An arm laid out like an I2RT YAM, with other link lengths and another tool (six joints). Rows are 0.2 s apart.
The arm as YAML. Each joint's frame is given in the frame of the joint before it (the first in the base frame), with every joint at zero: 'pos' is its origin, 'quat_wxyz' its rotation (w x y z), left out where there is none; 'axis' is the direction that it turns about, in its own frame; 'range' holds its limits. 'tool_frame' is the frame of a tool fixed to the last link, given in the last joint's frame.
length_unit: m
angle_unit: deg
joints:
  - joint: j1
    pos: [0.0, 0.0, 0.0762]
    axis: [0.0, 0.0, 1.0]
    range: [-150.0, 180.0]
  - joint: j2
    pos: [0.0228, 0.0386, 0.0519]
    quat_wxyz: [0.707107, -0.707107, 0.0, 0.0]
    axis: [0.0, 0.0, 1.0]
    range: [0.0, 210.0]
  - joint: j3
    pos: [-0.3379, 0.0, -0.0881]
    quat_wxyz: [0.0, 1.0, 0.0, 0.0]
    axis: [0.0, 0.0, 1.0]
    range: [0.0, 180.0]
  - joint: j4
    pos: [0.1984, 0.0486, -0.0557]
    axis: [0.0, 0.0, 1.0]
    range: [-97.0, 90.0]
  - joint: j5
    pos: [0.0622, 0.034, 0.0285]
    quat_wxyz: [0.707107, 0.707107, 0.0, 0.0]
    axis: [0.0, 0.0, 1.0]
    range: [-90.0, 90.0]
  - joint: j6
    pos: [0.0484, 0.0, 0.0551]
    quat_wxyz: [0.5, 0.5, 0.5, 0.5]
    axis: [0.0, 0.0, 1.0]
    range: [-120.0, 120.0]
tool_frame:
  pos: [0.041, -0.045, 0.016]
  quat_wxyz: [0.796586, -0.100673, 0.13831, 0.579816]
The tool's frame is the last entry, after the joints.
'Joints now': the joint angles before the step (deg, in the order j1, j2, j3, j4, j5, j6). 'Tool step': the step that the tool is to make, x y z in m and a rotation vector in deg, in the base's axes. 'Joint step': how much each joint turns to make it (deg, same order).
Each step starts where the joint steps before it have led.
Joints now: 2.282 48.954 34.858 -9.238 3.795 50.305
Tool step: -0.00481 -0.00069 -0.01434 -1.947 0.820 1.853
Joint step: -1.700 -1.119 -4.104 2.259 -2.480 -3.195
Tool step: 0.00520 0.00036 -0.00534 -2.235 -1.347 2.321
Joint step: -1.340 0.639 -2.965 4.960 -2.475 -3.502
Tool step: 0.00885 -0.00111 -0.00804 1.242 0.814 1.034
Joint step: -2.509 2.736 -1.678 3.542 -3.735 -0.278
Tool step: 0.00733 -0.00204 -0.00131 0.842 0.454 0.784
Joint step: -2.433 2.129 0.075 1.470 -3.267 -0.570
